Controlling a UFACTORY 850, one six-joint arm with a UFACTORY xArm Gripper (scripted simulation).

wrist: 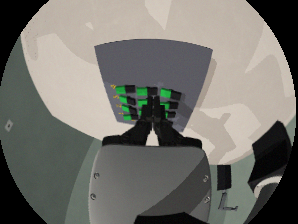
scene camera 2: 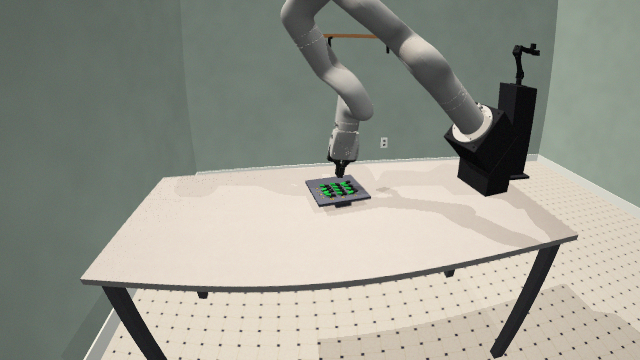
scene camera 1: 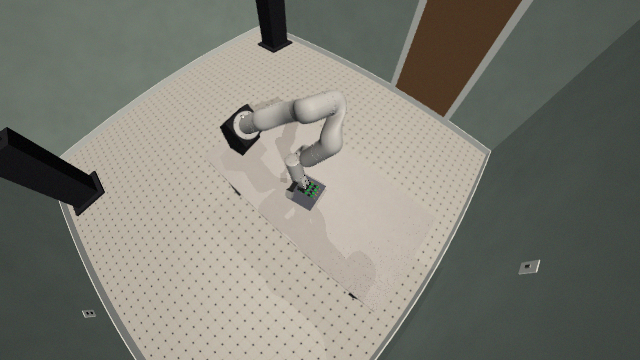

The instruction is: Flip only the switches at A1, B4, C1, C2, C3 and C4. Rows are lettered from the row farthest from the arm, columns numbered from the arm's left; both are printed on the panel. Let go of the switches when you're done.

Labels:
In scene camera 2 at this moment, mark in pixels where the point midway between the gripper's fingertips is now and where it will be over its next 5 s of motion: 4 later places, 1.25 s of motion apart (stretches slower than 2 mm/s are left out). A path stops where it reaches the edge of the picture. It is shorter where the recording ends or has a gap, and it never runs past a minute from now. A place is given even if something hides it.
The gripper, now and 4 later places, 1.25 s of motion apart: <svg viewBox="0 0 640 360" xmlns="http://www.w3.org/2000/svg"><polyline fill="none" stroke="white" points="339,176 357,184 355,190 354,182 346,182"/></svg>

